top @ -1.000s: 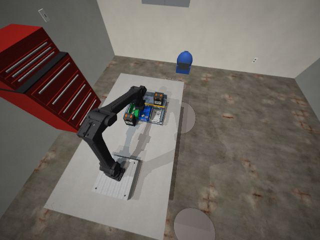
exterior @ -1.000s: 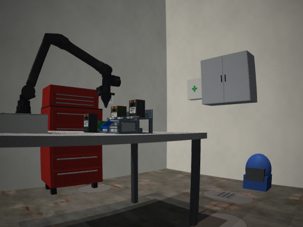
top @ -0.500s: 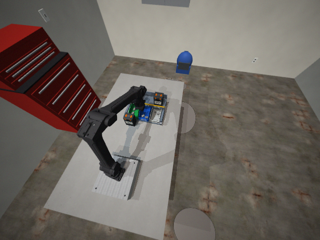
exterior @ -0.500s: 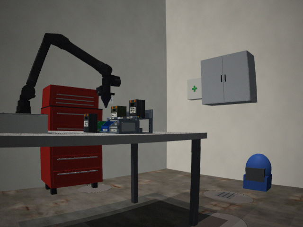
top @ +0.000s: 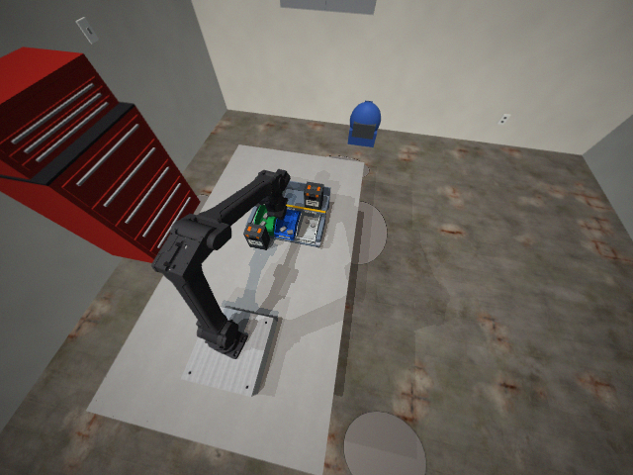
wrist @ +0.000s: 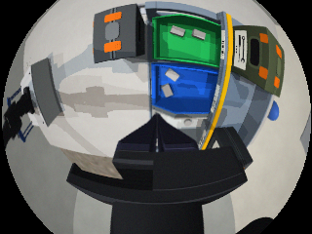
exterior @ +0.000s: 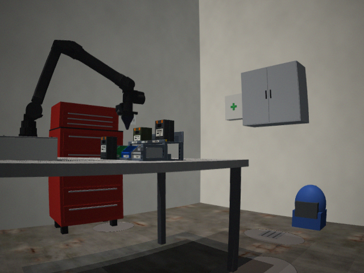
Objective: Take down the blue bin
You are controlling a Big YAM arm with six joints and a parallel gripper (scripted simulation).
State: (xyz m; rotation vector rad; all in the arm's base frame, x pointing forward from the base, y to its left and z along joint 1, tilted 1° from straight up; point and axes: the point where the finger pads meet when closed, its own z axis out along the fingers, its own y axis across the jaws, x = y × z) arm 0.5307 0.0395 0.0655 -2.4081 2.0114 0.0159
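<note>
Now: hand 13 cm above the blue open bin, 8 cm short of it and 1 cm to the right of it. From my hand the other things lie so: green bin (13 cm below, 12 cm to the left, 6 cm ahead); then yellow bar (13 cm ahead, 7 cm below, 2 cm to the left); then grey bin (13 cm below, 10 cm to the right, 9 cm ahead).
</note>
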